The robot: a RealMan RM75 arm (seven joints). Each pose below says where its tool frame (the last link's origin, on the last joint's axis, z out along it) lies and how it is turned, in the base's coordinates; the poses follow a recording.
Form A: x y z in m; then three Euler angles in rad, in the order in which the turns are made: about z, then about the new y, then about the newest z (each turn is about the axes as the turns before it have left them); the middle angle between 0 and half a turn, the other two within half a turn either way.
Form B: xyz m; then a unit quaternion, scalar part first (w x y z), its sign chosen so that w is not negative. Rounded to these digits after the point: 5 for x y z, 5 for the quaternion.
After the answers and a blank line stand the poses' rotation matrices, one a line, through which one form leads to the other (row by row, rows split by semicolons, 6 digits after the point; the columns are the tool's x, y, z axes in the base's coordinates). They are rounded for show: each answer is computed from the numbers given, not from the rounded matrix.
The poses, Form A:
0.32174 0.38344 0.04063 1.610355 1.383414 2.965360
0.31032 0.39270 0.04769 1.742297 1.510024 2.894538
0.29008 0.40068 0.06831 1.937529 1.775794 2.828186
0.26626 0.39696 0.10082 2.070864 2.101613 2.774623
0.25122 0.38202 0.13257 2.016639 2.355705 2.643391
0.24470 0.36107 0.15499 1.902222 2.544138 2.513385
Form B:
0.32174 0.38344 0.04063 0.50613 -0.39984 -0.49698 -0.58050
0.31032 0.39270 0.04769 0.49514 -0.37333 -0.57468 -0.53404
0.29008 0.40068 0.06831 0.45795 -0.33416 -0.70009 -0.43416
0.26626 0.39696 0.10082 0.37393 -0.29911 -0.81465 -0.32720
0.25122 0.38202 0.13257 0.26358 -0.28478 -0.87880 -0.27775
0.24470 0.36107 0.15499 0.17505 -0.28752 -0.91144 -0.23659

-0.167931 0.985033 -0.038856; -0.190193 0.006301 0.981727; 0.967278 0.172253 0.186288
-0.230911 0.957947 -0.170346; -0.099762 0.150845 0.983511; 0.967847 0.244098 0.060735
-0.357236 0.865528 -0.351059; 0.070225 0.399687 0.913958; 0.931370 0.301846 -0.203565
-0.541427 0.732032 -0.413505; 0.242637 0.606952 0.756794; 0.804975 0.309417 -0.506238
-0.698857 0.646941 -0.305067; 0.354103 0.683511 0.638298; 0.621457 0.338054 -0.706761
-0.773375 0.606947 -0.183046; 0.441291 0.722715 0.531926; 0.455141 0.330602 -0.826770

